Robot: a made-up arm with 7 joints.
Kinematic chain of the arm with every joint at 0, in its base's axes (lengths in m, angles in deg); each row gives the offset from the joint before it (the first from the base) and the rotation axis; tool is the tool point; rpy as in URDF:
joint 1: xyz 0 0 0.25 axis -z
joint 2: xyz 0 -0.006 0.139 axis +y
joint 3: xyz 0 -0.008 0.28 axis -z
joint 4: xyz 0 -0.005 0.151 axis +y
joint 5: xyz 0 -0.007 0.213 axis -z
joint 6: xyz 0 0 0.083 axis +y
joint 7: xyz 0 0 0.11 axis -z
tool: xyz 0 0 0 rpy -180 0 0
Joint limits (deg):
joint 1: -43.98..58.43
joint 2: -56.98..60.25
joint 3: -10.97..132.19
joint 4: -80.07..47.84
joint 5: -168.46..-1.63
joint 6: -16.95..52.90
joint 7: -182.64..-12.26
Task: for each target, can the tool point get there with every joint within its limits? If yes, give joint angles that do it. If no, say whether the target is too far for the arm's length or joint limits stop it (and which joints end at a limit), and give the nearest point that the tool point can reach.
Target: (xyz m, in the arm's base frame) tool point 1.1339 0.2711 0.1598
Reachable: no: too far | nearest point 0.7262 0.1736 0.4485 | short by 0.509 m
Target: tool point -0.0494 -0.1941 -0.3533
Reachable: no: joint limits stop it (at a limit: joint 1, joint 2, joint 4, joint 5, joint 6) | nearest point -0.3488 -0.4216 0.3025 | short by 0.756 m
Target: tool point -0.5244 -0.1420 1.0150
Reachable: yes | joints -24.33 -41.05 102.76 -13.09 -25.62 -4.59 -35.49
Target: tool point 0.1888 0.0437 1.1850
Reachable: yes | joints -15.73 10.28 29.96 -1.45 -39.34 35.41 -49.19
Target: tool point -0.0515 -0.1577 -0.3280
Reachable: no: joint limits stop it (at a limit: joint 1, joint 2, joint 4, joint 5, joint 6) | nearest point -0.3580 -0.4131 0.3014 | short by 0.745 m
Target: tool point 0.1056 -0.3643 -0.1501
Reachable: no: joint limits stop it (at a limit: joint 1, joint 2, joint 3, joint 4, joint 6) | nearest point 0.4616 -0.3321 0.3571 | short by 0.621 m
